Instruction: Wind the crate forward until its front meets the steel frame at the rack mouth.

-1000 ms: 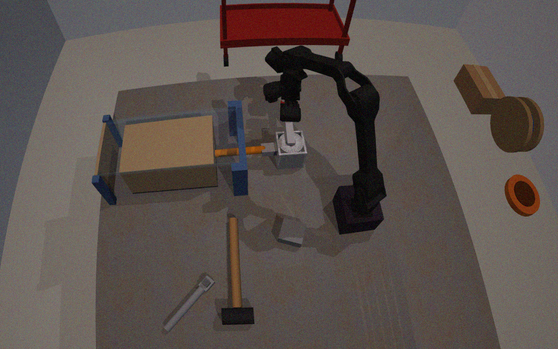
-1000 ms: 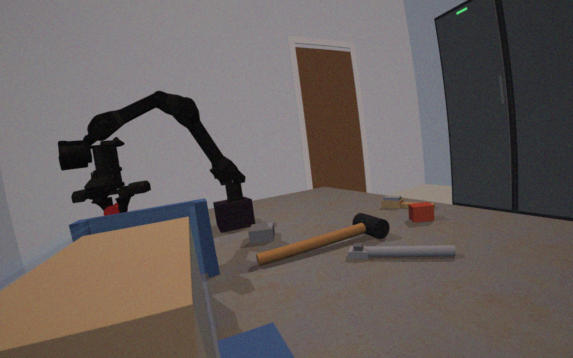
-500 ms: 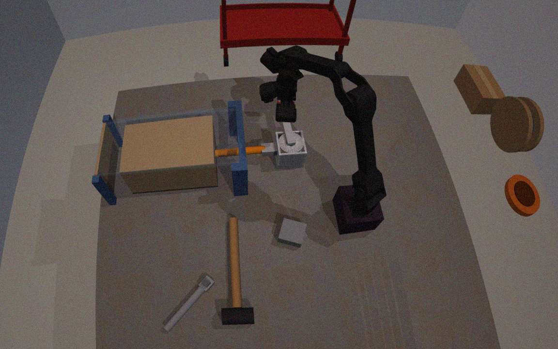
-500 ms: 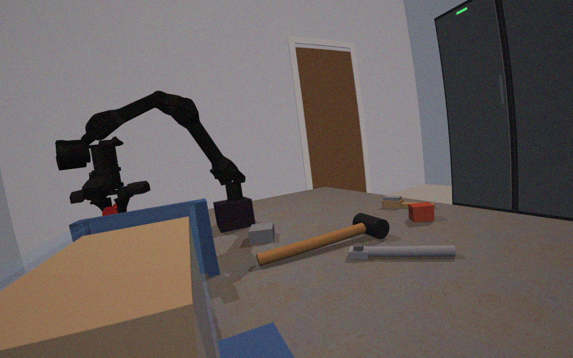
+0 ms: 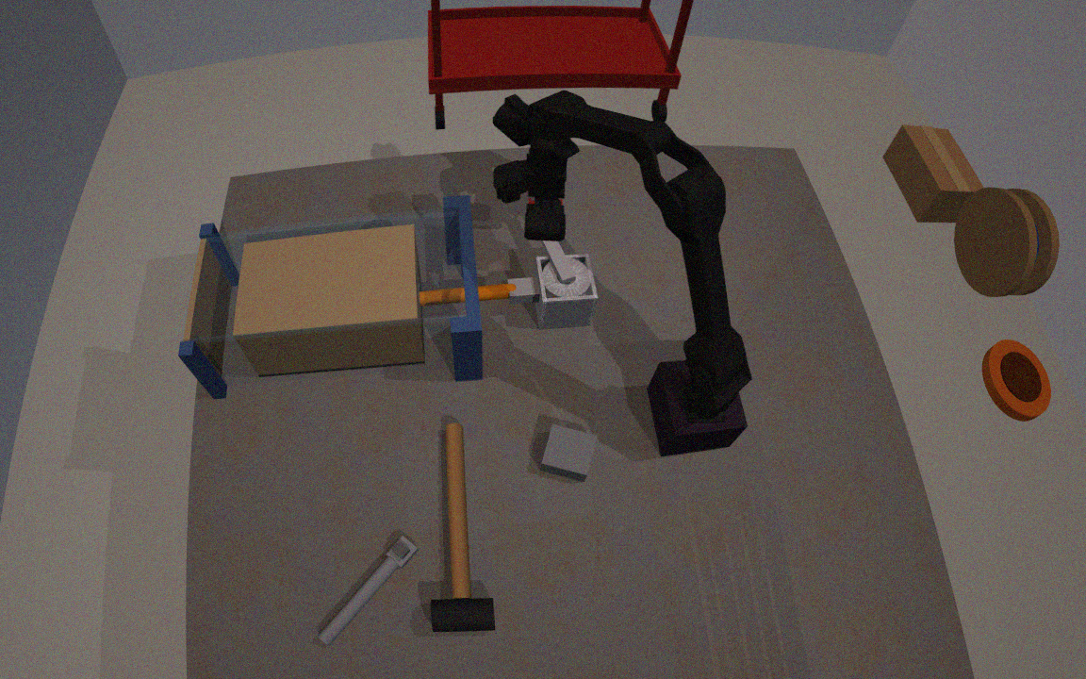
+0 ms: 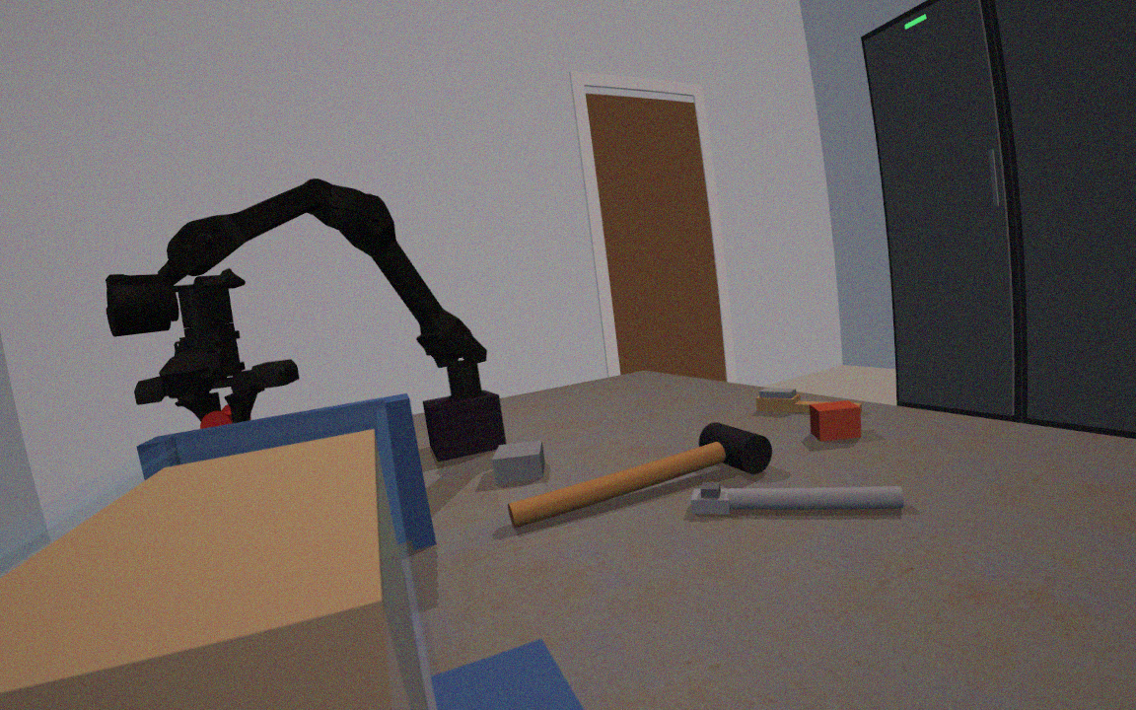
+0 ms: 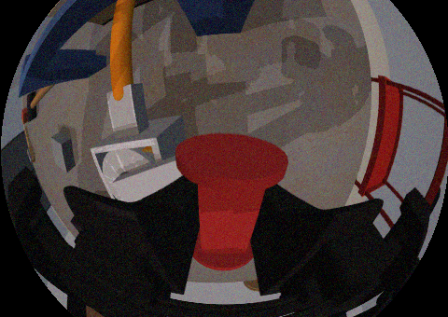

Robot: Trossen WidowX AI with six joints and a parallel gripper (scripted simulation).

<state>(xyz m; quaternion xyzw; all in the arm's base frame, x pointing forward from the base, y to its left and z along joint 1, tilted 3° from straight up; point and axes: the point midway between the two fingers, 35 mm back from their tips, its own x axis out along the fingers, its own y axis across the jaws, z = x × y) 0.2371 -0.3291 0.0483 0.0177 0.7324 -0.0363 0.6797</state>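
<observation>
Right now the winch handle is 40 mm to the left of my gripper tip, 10 mm below it and 10 mm behind it. From my gripper tip the other things lie so: grey winch 90 mm to the left, 80 mm below, 50 mm behind; then red knob 20 mm above; then blue steel frame 120 mm ahead, 110 mm to the left, 10 mm below.
</observation>
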